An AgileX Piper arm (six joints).
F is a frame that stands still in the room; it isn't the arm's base.
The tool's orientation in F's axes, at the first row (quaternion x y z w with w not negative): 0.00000, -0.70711, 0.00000, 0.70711
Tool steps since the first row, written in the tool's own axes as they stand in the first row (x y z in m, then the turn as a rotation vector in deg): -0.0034, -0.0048, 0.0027, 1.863, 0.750, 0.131; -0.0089, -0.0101, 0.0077, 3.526, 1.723, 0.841; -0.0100, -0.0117, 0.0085, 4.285, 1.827, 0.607; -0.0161, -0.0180, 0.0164, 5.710, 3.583, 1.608; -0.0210, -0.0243, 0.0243, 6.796, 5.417, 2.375; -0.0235, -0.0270, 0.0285, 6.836, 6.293, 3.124; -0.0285, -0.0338, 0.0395, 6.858, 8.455, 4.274; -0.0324, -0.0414, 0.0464, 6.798, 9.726, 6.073; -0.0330, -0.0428, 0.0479, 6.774, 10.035, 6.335; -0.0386, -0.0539, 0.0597, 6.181, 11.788, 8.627
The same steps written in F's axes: -0.0027, -0.0048, -0.0034, -0.131, 0.750, 1.863; -0.0077, -0.0101, -0.0089, -0.841, 1.723, 3.526; -0.0085, -0.0117, -0.0100, -0.607, 1.827, 4.285; -0.0164, -0.0180, -0.0161, -1.608, 3.583, 5.710; -0.0243, -0.0243, -0.0210, -2.375, 5.417, 6.796; -0.0285, -0.0270, -0.0235, -3.124, 6.293, 6.836; -0.0395, -0.0338, -0.0285, -4.274, 8.455, 6.858; -0.0464, -0.0414, -0.0324, -6.073, 9.726, 6.798; -0.0479, -0.0428, -0.0330, -6.335, 10.035, 6.774; -0.0597, -0.0539, -0.0386, -8.627, 11.788, 6.181
